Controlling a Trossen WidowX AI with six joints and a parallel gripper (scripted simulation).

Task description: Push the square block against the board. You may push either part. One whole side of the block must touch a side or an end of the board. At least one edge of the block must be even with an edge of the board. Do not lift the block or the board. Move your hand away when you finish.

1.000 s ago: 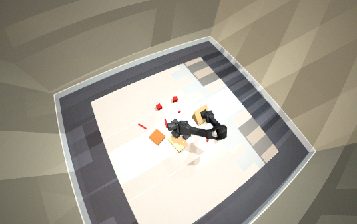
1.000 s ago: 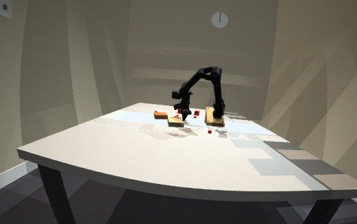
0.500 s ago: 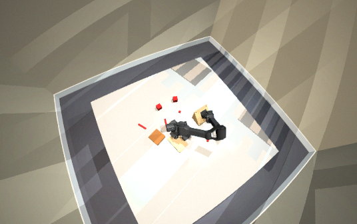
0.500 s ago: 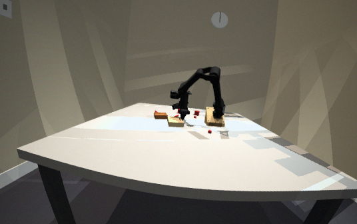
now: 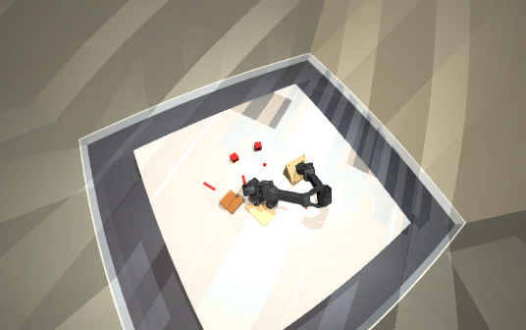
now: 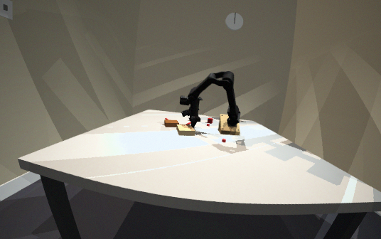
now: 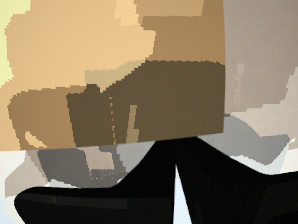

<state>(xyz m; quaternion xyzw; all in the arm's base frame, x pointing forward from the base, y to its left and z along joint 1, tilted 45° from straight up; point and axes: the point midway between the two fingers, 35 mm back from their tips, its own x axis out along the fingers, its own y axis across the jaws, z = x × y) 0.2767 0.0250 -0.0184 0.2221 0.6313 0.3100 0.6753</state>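
Right now my gripper tip is 50 mm short of the tan board, 60 mm to the right of it and 10 mm below it. Also, from my gripper tip: orange square block: 160 mm ahead, 70 mm to the right, 10 mm above.
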